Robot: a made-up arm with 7 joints.
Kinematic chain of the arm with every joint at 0, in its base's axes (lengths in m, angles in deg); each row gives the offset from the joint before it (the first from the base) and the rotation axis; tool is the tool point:
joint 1: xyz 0 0 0.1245 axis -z
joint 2: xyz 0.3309 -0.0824 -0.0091 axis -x
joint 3: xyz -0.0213 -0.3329 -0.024 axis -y
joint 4: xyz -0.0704 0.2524 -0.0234 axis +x
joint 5: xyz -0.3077 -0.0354 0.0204 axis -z
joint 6: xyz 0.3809 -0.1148 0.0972 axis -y
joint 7: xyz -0.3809 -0.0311 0 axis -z
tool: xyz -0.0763 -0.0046 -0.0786
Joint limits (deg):
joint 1: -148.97..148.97
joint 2: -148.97..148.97
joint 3: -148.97..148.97
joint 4: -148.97..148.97
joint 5: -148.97..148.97
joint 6: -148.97..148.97
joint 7: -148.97..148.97
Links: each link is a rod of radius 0.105 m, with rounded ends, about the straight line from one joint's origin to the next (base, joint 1, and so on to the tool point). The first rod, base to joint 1, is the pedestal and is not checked.
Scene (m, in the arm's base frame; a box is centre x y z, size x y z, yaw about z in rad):
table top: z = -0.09
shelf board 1: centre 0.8 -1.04 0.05 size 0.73 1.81 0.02 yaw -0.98
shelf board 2: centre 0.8 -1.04 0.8 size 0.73 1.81 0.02 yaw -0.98
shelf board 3: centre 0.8 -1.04 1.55 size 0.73 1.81 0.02 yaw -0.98
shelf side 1: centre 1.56 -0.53 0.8 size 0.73 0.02 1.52 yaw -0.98
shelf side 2: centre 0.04 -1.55 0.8 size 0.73 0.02 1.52 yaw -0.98
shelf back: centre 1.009 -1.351 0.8 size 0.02 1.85 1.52 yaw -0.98
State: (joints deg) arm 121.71 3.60 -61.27 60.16 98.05 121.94 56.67
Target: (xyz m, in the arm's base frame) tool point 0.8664 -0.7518 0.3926
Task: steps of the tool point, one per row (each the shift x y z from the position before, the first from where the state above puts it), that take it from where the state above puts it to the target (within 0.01 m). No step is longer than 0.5 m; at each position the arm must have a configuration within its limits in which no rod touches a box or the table.
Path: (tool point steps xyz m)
1: 0.0950 -0.1113 0.3402
2: 0.1978 -0.2588 0.2237
3: 0.2487 -0.3462 0.0331
4: 0.2083 -0.3675 -0.1632
5: 0.0799 -0.3410 -0.2881

